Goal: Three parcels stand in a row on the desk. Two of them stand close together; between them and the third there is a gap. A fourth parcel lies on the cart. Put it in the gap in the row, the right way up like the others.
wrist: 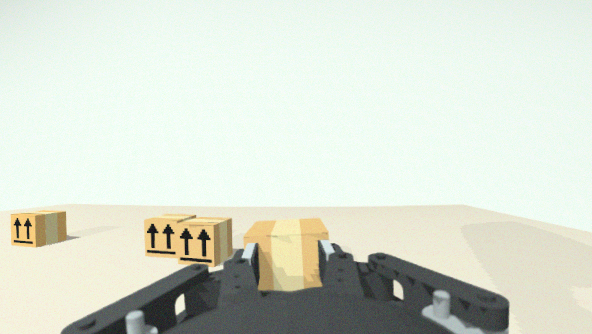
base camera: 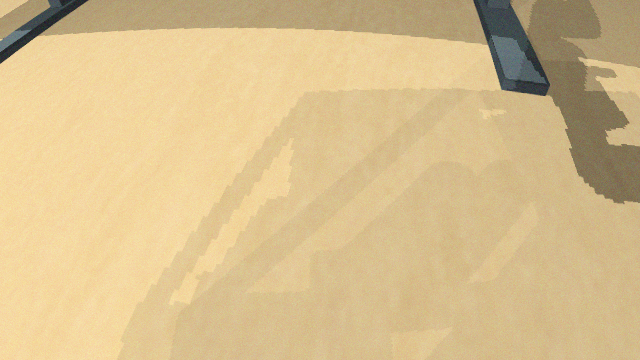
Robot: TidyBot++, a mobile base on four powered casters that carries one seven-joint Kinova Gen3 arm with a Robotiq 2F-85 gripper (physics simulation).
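Frame: origin at the arm's base, x ahead, y right, z down, level; millimetres.
Seen in the pictures: gripper, fingertip midpoint: (wrist: 288, 253).
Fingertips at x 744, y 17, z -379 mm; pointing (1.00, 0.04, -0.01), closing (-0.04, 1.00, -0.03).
A point is followed by its place in that frame.
My gripper (wrist: 288, 253) @[x 744, y 17, z -379 mm] is shut on the fourth parcel (wrist: 290, 265) @[x 732, y 18, z -374 mm], a tan box with a pale tape strip down the side facing the camera and over its top; no arrows show on its visible faces. In the wrist view, two parcels stand close together left of the gripper: one (wrist: 161, 239) @[x 910, y -143, z -348 mm] and a nearer one (wrist: 197, 245) @[x 876, y -84, z -349 mm] that overlaps it. The third parcel (wrist: 24, 230) @[x 959, y -390, z -349 mm] stands apart at the far left, with a gap between. All three show two black arrows pointing up above a black line. The underside of the held parcel is hidden.
The pale desk top (wrist: 110, 270) @[x 863, y -183, z -324 mm] carries the row, and its far edge runs behind the parcels. A shadow lies at the right of the wrist view. In the base camera view, dark metal bars (base camera: 520, 55) (base camera: 35, 30) @[x 1025, y -804, z 380 mm] stand at the top over the tan floor (base camera: 100, 175) @[x 453, y -321, z 396 mm], with shadows across it.
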